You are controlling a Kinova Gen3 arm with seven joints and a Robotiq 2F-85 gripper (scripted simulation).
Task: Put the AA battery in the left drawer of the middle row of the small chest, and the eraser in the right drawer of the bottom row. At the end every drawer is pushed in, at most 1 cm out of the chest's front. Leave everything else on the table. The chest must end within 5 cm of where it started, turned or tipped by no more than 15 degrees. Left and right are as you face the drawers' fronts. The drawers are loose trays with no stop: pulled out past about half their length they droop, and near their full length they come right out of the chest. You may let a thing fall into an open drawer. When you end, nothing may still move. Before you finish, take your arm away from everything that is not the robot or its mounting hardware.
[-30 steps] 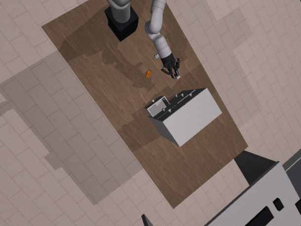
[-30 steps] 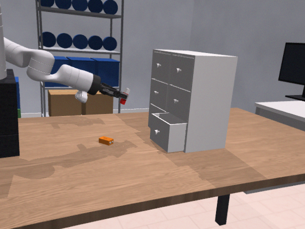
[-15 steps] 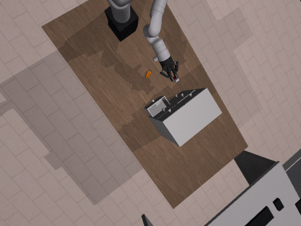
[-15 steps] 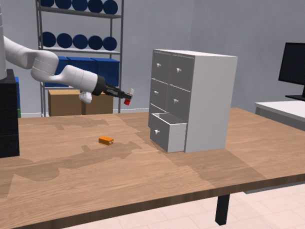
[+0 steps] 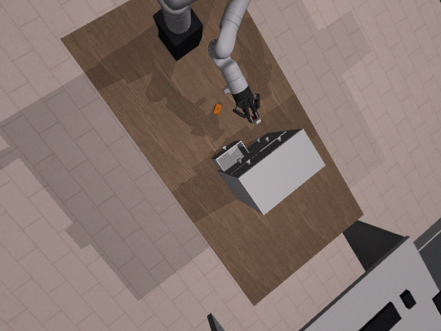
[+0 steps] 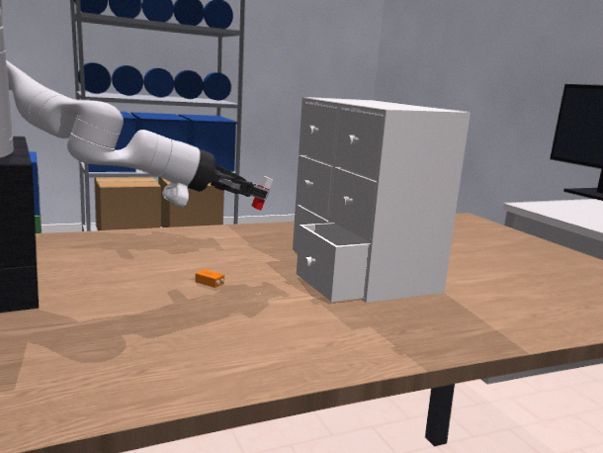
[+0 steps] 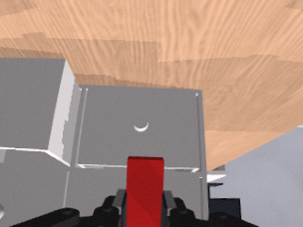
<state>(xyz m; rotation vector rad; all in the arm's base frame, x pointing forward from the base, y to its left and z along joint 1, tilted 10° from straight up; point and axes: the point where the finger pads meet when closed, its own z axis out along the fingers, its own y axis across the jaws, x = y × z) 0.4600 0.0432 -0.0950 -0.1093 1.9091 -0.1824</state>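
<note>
Right now my hand is 19 cm short of the AA battery, 4 cm to the left of it and 3 cm above it. Also, from my hand: eraser: 1 cm ahead; then orange battery: 11 cm behind, 8 cm to the right, 15 cm below.
</note>
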